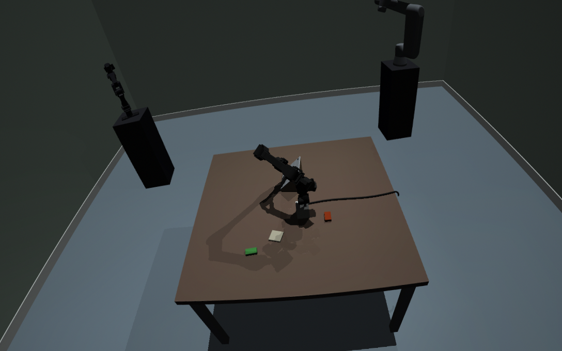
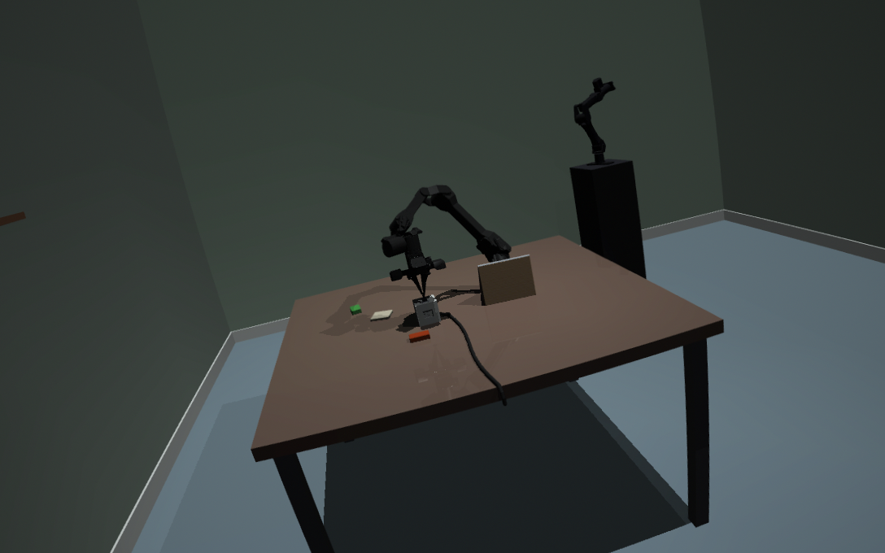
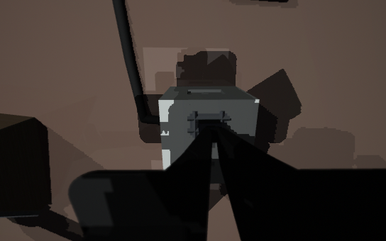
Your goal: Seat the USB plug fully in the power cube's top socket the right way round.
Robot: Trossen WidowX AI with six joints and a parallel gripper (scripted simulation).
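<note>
My gripper tip is 20 mm above the dark USB plug. From my gripper tip the other things lie so: orange block: 60 mm ahead, 120 mm to the left, 100 mm below; green block: 230 mm ahead, 350 mm to the right, 100 mm below; cream tile: 140 mm ahead, 200 mm to the right, 100 mm below.
</note>
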